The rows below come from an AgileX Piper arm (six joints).
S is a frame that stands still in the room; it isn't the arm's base.
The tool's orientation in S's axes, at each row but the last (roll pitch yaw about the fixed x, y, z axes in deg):
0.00, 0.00, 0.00
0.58, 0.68, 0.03
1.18, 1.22, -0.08
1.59, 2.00, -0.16
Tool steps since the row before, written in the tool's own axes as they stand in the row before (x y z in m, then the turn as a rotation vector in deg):
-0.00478, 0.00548, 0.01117, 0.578, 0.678, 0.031
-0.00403, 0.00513, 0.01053, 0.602, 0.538, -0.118
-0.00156, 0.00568, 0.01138, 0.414, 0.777, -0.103
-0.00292, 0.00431, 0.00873, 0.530, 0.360, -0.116
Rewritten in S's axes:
-0.00478, 0.00548, 0.01117, 0.578, 0.678, 0.031
-0.00391, 0.00502, 0.01063, 0.600, 0.539, -0.120
-0.00131, 0.00545, 0.01153, 0.413, 0.778, -0.096
-0.00260, 0.00407, 0.00894, 0.527, 0.362, -0.124

